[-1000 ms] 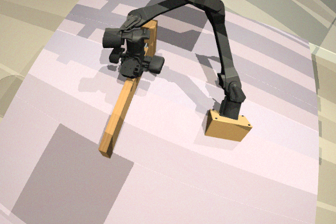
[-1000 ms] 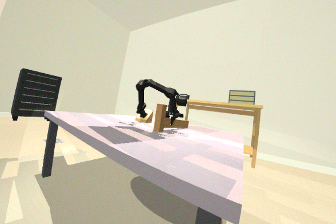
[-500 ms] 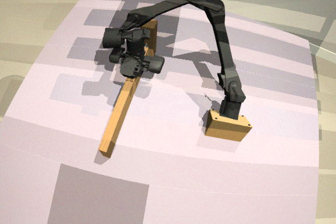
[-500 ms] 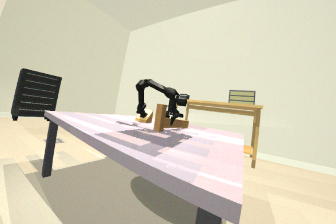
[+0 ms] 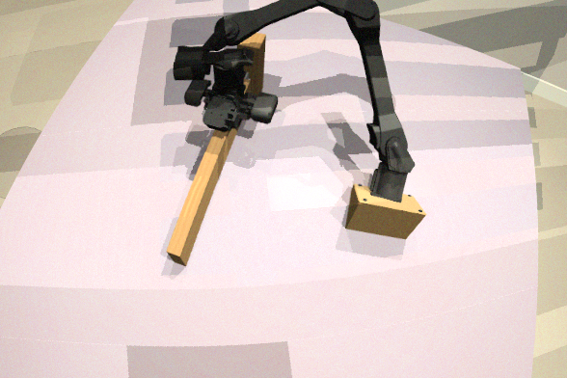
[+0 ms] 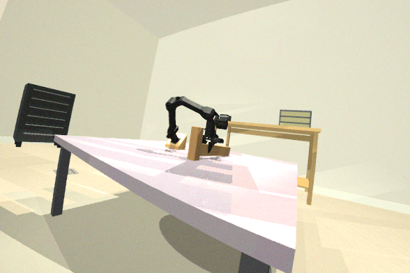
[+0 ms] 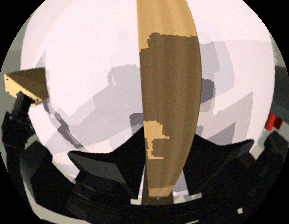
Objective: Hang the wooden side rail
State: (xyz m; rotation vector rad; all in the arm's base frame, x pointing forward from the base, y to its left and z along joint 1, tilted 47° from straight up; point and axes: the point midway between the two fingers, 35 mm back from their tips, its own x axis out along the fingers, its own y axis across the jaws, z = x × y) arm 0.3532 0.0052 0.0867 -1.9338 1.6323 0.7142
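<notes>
The headboard post lies 1 cm ahead of my gripper tip, 12 cm to the right of it and 4 cm above it.
</notes>
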